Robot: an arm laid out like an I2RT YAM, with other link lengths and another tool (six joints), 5 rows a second.
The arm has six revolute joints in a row. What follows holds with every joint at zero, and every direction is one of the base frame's.
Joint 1 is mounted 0.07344 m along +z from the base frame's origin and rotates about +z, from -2.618 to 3.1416 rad.
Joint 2 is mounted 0.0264 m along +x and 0.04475 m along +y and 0.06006 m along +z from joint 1 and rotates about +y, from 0 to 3.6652 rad.
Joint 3 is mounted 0.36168 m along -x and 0.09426 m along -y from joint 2 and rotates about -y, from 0 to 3.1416 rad.
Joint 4 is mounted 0.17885 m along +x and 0.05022 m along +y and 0.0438 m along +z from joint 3 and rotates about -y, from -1.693 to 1.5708 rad.
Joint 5 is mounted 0.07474 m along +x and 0.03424 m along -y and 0.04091 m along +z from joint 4 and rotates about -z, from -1.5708 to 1.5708 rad.
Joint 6 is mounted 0.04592 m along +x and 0.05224 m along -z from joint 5 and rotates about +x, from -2.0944 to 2.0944 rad.
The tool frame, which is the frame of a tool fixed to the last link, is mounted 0.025 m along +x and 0.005 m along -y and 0.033 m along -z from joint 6; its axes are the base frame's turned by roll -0.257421, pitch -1.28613 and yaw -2.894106 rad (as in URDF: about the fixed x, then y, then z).
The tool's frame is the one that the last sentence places.
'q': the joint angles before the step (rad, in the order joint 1, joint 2, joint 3, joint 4, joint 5, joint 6). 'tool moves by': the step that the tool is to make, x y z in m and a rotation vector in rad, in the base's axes. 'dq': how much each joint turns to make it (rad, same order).
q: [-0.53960, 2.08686, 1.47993, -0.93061, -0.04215, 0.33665]
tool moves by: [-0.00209, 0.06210, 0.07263, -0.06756, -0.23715, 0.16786]
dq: [0.16100, -0.24109, 0.00459, -0.00344, -0.04502, -0.00075]
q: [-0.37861, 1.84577, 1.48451, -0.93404, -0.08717, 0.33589]
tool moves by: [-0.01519, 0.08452, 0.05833, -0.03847, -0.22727, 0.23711]
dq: [0.27201, -0.21478, 0.01256, 0.00536, -0.00304, 0.03778]
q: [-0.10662, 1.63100, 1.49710, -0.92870, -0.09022, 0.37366]
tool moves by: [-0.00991, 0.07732, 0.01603, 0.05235, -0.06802, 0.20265]
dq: [0.29144, -0.06332, 0.00075, 0.01489, 0.00382, 0.10185]
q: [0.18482, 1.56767, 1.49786, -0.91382, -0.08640, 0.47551]
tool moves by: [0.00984, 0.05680, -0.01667, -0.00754, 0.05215, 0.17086]
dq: [0.19684, 0.07553, -0.00002, 0.02557, 0.00762, 0.02593]
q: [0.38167, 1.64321, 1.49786, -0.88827, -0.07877, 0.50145]
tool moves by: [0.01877, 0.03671, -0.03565, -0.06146, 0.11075, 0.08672]
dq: [0.09155, 0.13617, -0.00003, 0.00996, 0.01105, -0.00038]
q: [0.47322, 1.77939, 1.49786, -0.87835, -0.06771, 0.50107]
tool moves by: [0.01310, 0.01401, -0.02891, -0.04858, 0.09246, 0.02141]
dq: [0.02022, 0.10071, 0.00002, -0.00383, -0.00038, -0.00115]
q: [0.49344, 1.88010, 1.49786, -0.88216, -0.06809, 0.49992]
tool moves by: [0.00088, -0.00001, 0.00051, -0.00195, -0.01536, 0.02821]
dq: [0.00152, -0.00190, 0.00041, 0.00837, 0.00038, -0.02823]
